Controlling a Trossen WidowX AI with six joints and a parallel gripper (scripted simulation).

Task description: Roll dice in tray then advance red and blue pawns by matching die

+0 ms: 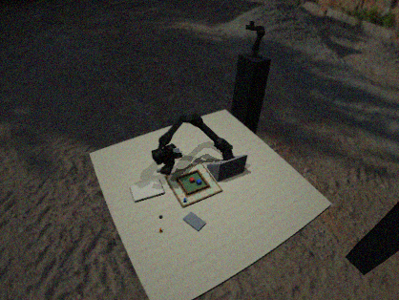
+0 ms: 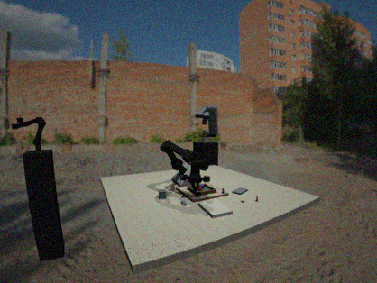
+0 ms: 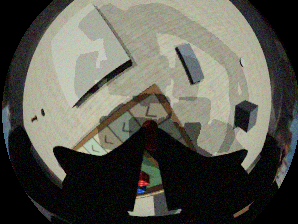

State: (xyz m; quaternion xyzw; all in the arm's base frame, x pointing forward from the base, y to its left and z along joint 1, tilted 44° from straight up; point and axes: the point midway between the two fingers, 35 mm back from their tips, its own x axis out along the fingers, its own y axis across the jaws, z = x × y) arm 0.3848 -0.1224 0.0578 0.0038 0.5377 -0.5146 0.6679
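My gripper tip is now 220 mm to the right of the blue pawn, 40 mm above it and 20 mm short of it. Also, from my gripper tip: small grey cube (180 mm to the right, 140 mm behind, 40 mm below); white flat plate (180 mm ahead, 60 mm below, 20 mm to the left); green tray (120 mm to the left, 100 mm behind, 60 mm below).
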